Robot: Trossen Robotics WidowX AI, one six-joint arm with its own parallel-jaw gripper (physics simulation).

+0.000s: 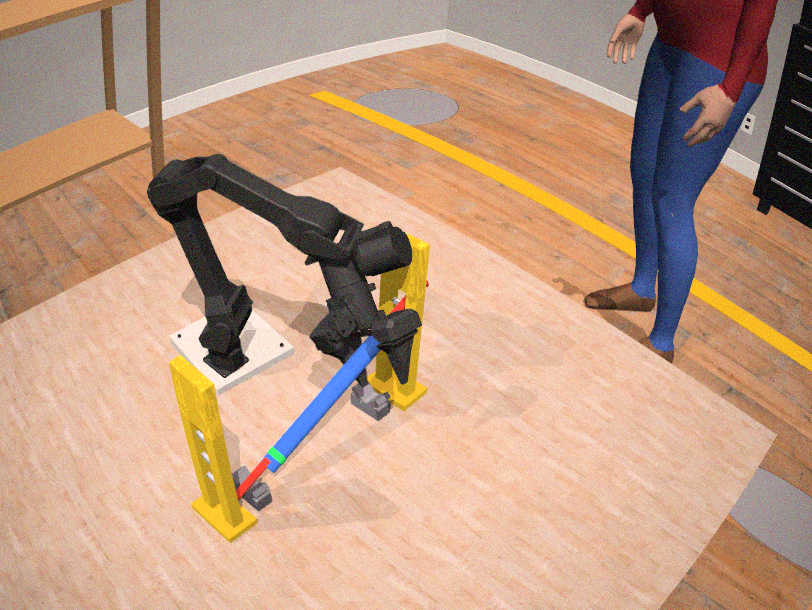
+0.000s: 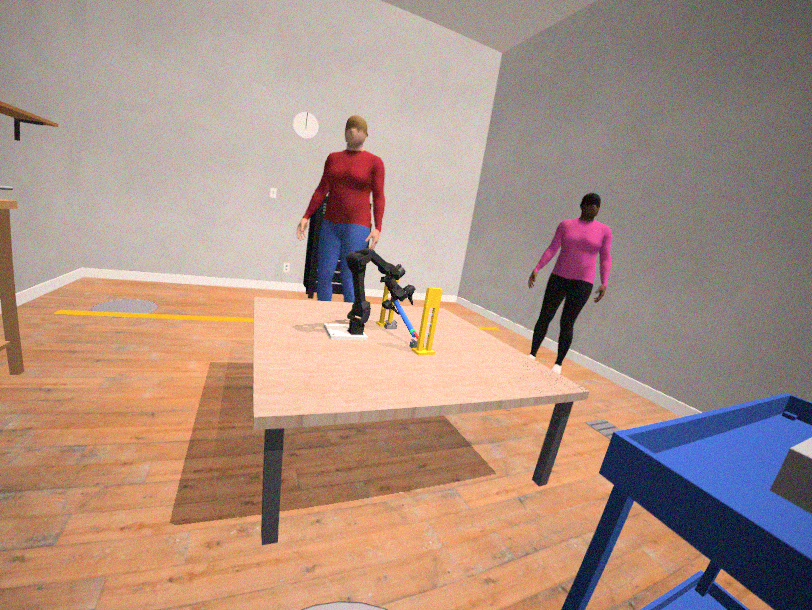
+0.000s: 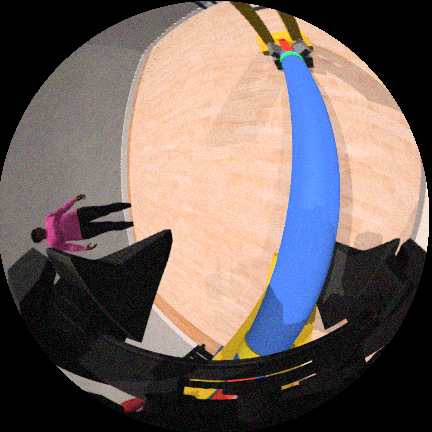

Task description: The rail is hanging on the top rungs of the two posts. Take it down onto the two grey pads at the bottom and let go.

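Frame: origin at the arm's base, x ahead, y left, z up, level; millimetres.
Where they show: gripper, fingertip midpoint: (image 1: 384, 384) (image 2: 405, 309) (image 3: 233, 234); arm's base, link origin: (image 1: 225, 360) (image 2: 355, 332).
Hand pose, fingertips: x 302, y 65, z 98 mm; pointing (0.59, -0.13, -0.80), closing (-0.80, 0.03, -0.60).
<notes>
Things, the pixels of their top centre, and the offset from my fingertips. "*": a spot on its surface instead. Level surfaces: height alone.
- far yellow post, surface spot: (image 1: 418, 275) * dx -18, dy +89, dz +141 mm
- far grey pad, top centre: (image 1: 371, 389) (image 2: 391, 320) dx -54, dy +38, dz -72 mm
- wooden table, surface height: dz -115 mm
The blue rail (image 1: 324, 400) (image 2: 405, 319) (image 3: 315, 165) is tilted. Its green-banded end is low, with the red tip at the near grey pad (image 1: 257, 495) (image 3: 303, 49), beside the foot of the near yellow post (image 1: 194, 387) (image 2: 433, 298). Its other end is high at the far yellow post (image 1: 418, 275), where red shows by a rung; I cannot tell which rung. The far grey pad (image 1: 370, 403) (image 2: 390, 324) lies below that end. My gripper (image 1: 384, 379) (image 2: 399, 304) (image 3: 233, 234) is open, its fingers apart on either side of the rail near the high end, holding nothing. The arm partly hides that end.
The white base plate (image 1: 265, 357) (image 2: 336, 331) carries the arm beside the posts on the wooden table (image 1: 525, 492) (image 2: 341, 387). A person in red (image 1: 715, 39) (image 2: 354, 187) and one in pink (image 2: 580, 249) (image 3: 65, 230) stand beyond the table. A blue cart (image 2: 715, 505) stands at the lower right.
</notes>
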